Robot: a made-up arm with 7 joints.
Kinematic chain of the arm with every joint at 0, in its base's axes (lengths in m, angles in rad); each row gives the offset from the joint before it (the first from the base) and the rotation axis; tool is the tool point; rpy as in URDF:
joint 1: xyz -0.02 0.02 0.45 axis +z
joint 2: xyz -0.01 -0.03 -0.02 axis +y
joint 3: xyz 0 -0.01 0.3 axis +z
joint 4: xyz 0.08 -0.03 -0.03 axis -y
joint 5: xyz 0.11 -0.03 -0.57 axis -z
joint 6: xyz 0 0.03 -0.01 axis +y
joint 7: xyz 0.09 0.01 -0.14 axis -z
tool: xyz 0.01 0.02 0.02 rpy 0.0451 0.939 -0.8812
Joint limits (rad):
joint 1: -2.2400..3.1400
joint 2: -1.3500..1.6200
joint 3: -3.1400..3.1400
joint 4: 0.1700..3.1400
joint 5: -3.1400..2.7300
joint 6: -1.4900..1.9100
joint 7: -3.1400..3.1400
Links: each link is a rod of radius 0.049 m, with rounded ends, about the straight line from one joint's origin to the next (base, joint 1, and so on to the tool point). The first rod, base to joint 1, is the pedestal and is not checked.
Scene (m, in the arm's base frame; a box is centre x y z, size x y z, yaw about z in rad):
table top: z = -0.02
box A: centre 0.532 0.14 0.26 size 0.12 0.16 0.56 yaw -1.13
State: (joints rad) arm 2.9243 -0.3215 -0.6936 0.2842 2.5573 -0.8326 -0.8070
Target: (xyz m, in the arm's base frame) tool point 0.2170 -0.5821 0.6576
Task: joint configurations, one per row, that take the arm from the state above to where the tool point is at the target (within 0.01 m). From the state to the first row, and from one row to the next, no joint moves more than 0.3 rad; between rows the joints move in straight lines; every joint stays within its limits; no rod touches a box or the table.
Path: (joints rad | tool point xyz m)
1: 2.8630 -0.1901 -0.6984 0.5445 2.5140 -0.8862 -0.8965 | -0.1069 0.5161 0.2475
2: 2.8017 -0.0588 -0.7032 0.8048 2.4708 -0.9399 -0.9860 | -0.0994 0.6103 0.3343
3: 2.7403 0.0726 -0.7080 1.0651 2.4275 -0.9935 -1.0755 | -0.0897 0.6853 0.4297
4: 2.6790 0.2040 -0.7129 1.3255 2.3843 -1.0472 -1.1650 | -0.0846 0.7390 0.5286
5: 2.6177 0.3354 -0.7177 1.5858 2.3410 -1.1008 -1.2545 | -0.0887 0.7714 0.6249
6: 2.5564 0.4667 -0.7225 1.8461 2.2978 -1.1545 -1.3440 | -0.1046 0.7840 0.7127
7: 2.3655 0.4462 -0.9951 1.7122 2.2892 -1.1109 -1.2475 | 0.2258 0.7329 0.7235
8: 2.1746 0.4256 -1.2677 1.5783 2.2807 -1.0673 -1.1510 | 0.5024 0.5351 0.7359
9: 1.9837 0.4051 -1.5403 1.4444 2.2721 -1.0237 -1.0545 | 0.6580 0.2304 0.7420
10: 1.7928 0.3846 -1.8129 1.3105 2.2636 -0.9801 -0.9580 | 0.6538 -0.1105 0.7343
11: 1.6019 0.3640 -2.0855 1.1766 2.2550 -0.9365 -0.8615 | 0.4919 -0.4051 0.7070
12: 1.4110 0.3435 -2.3581 1.0427 2.2465 -0.8929 -0.7650 | 0.2170 -0.5821 0.6576

